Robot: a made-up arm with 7 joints.
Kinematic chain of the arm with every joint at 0, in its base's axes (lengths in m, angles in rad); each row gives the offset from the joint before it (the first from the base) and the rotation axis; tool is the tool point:
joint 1: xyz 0 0 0.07 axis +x
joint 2: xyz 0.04 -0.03 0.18 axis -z
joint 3: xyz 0 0.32 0.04 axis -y
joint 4: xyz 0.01 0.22 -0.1 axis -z
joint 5: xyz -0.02 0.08 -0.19 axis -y
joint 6: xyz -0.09 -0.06 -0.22 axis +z
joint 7: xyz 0 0.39 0.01 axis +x
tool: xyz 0 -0.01 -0.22
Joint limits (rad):
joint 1: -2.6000..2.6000
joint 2: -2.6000..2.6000
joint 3: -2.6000..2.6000
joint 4: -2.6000..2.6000
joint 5: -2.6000..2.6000
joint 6: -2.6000..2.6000
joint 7: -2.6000..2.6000
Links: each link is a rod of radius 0.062 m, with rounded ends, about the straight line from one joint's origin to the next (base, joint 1, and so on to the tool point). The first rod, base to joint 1, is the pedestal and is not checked.
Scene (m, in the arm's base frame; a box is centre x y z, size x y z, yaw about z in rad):
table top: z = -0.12
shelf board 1: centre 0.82 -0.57 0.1 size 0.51 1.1 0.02 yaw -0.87
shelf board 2: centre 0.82 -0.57 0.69 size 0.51 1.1 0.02 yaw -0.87
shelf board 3: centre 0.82 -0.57 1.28 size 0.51 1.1 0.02 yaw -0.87
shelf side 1: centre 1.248 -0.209 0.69 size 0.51 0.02 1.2 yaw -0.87
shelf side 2: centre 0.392 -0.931 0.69 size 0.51 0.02 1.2 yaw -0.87
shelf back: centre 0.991 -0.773 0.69 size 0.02 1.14 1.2 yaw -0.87
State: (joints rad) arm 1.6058 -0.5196 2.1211 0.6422 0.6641 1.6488 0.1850
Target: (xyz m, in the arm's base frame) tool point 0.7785 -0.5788 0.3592
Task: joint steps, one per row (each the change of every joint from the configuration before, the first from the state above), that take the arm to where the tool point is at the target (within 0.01 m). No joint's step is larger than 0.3 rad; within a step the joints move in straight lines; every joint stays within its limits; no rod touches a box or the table.
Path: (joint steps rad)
1: -0.0327 0.0573 -0.2860 -0.0373 -0.1732 0.1585 -0.2911
2: -0.0328 0.0573 -0.2860 -0.0373 -0.1732 0.1586 -0.2912
3: -0.0327 0.0573 -0.2860 -0.0372 -0.1732 0.1585 -0.2911
4: -0.0327 0.0573 -0.2860 -0.0373 -0.1731 0.1585 -0.2912
5: -0.0328 0.0573 -0.2860 -0.0373 -0.1732 0.1586 -0.2911
6: -0.0327 0.0572 -0.2861 -0.0373 -0.1732 0.1585 -0.2912
7: 0.0683 -0.0059 0.2483 0.0464 0.2384 -0.0708 0.2689
8: 0.0682 -0.0059 0.2482 0.0463 0.2385 -0.0707 0.2689
9: 0.0683 -0.0059 0.2482 0.0464 0.2385 -0.0708 0.2689
10: 0.0682 -0.0059 0.2482 0.0463 0.2384 -0.0708 0.2689
11: 0.0683 -0.0059 0.2483 0.0464 0.2385 -0.0707 0.2689
12: 0.0682 -0.0059 0.2482 0.0464 0.2384 -0.0708 0.2690

